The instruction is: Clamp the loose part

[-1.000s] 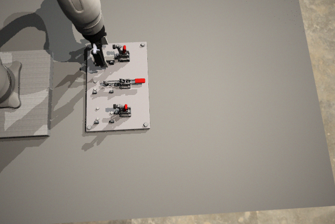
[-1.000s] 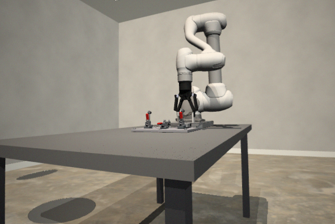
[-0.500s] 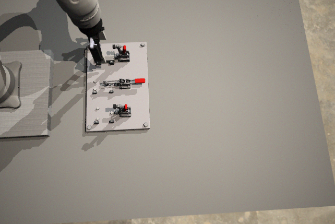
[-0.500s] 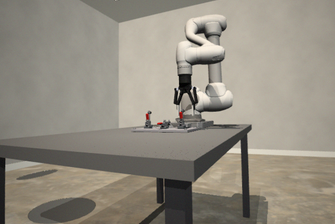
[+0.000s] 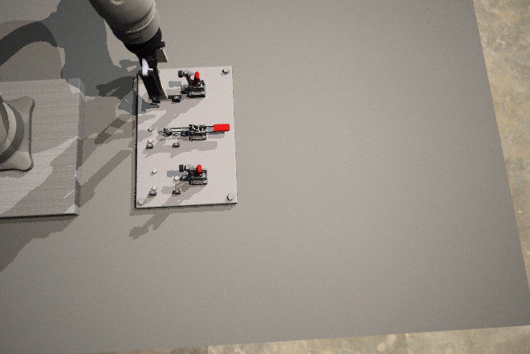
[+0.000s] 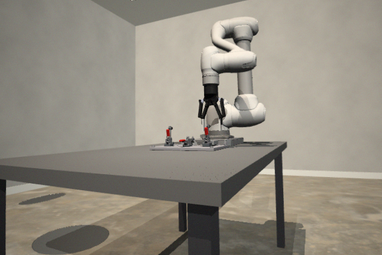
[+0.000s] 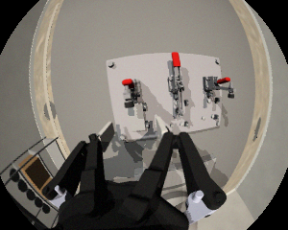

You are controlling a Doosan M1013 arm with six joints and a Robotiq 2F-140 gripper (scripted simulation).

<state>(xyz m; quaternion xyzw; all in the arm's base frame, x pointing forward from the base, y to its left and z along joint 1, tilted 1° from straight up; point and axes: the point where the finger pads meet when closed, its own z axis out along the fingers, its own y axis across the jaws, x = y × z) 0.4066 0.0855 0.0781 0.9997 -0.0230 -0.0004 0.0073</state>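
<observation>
Right now the flat grey part is 9 cm below my hand. Also, from my hand: toggle clamp (6 cm ahead, 22 cm to the right, 6 cm below); light grey fixture plate (4 cm ahead, 11 cm to the right, 11 cm below).
</observation>
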